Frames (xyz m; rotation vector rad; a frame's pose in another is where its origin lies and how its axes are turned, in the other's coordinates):
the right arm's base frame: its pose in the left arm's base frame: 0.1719 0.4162 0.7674 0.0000 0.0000 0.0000
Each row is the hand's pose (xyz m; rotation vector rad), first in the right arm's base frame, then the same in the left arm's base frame.
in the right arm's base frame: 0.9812 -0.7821 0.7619 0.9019 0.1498 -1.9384
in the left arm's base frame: 1.1531 -0.3659 1.5293 0.9019 0.1498 -1.9384
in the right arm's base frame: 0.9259 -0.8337 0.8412 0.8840 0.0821 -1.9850
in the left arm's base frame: 1.0978 -0.4175 1.6086 0.8840 0.0821 -1.9850
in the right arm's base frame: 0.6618 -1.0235 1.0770 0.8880 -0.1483 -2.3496
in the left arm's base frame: 0.8337 -0.6073 1.8444 0.8880 -0.1483 -2.3496
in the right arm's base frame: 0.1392 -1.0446 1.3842 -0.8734 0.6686 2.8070
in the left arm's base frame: 0.3111 -0.6284 2.1516 -0.8734 0.6686 2.8070
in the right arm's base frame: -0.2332 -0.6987 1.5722 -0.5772 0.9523 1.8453
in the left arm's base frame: -0.0613 -0.2825 2.3396 -0.5772 0.9523 1.8453
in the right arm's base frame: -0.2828 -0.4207 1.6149 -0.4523 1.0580 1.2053
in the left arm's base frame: -0.1109 -0.0045 2.3823 -0.4523 1.0580 1.2053
